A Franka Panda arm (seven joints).
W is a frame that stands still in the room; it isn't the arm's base.
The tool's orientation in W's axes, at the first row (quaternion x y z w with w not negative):
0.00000, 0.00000, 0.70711, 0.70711
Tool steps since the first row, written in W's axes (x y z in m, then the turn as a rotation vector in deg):
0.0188, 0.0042, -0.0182, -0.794, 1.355, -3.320
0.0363, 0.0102, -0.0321, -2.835, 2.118, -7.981
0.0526, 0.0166, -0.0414, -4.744, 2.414, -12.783
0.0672, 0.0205, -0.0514, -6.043, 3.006, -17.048
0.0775, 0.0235, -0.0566, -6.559, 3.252, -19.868
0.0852, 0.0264, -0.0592, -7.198, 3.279, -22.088
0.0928, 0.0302, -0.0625, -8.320, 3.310, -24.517
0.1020, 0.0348, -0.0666, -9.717, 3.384, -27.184
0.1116, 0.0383, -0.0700, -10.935, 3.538, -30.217
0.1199, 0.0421, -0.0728, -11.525, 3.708, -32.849
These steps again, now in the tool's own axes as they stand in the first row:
0.0042, -0.0188, -0.0182, 1.355, 0.794, -3.320
0.0102, -0.0363, -0.0321, 2.118, 2.835, -7.981
0.0166, -0.0526, -0.0414, 2.414, 4.744, -12.783
0.0205, -0.0672, -0.0514, 3.006, 6.043, -17.048
0.0235, -0.0775, -0.0566, 3.252, 6.559, -19.868
0.0264, -0.0852, -0.0592, 3.279, 7.198, -22.088
0.0302, -0.0928, -0.0625, 3.310, 8.320, -24.517
0.0348, -0.1020, -0.0666, 3.384, 9.717, -27.184
0.0383, -0.1116, -0.0700, 3.538, 10.935, -30.217
0.0421, -0.1199, -0.0728, 3.708, 11.525, -32.849

